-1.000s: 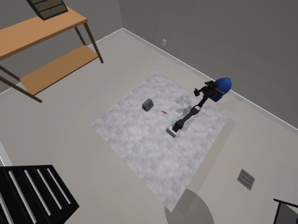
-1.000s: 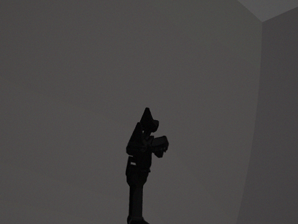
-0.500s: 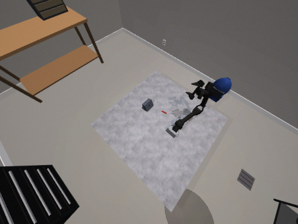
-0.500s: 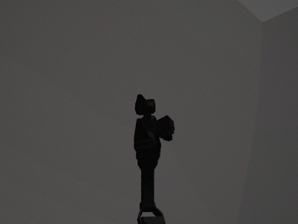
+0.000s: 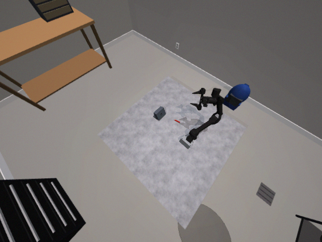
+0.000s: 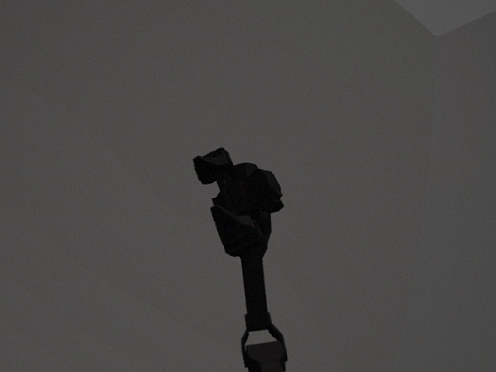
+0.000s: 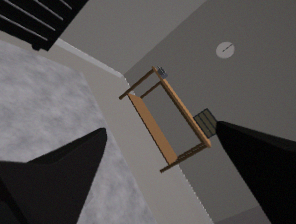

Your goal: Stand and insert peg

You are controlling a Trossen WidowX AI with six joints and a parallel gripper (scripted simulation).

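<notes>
The red peg lies 60 mm ahead of my gripper tip, 30 mm to the left of it and 480 mm below it. Round my gripper tip: sloped panel 260 mm ahead, 110 mm to the left, 420 mm below.
</notes>
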